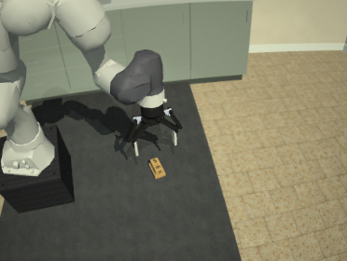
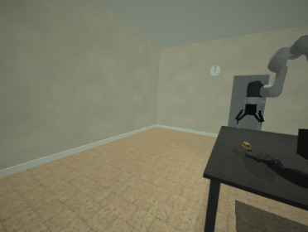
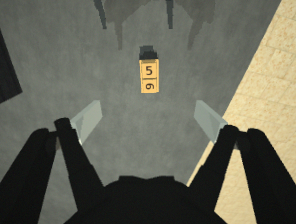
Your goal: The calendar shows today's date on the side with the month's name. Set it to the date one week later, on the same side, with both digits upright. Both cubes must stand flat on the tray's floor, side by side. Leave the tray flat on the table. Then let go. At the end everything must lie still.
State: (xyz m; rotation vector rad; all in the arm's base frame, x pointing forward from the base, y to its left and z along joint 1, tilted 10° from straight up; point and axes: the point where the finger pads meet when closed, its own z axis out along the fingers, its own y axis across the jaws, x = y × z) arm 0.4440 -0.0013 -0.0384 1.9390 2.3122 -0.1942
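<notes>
The orange calendar cube lies 14 cm below my hand and 1 cm to the left of it. The rest, counted from my hand: orange calendar tray (16 cm below, 2 cm to the left).
</notes>
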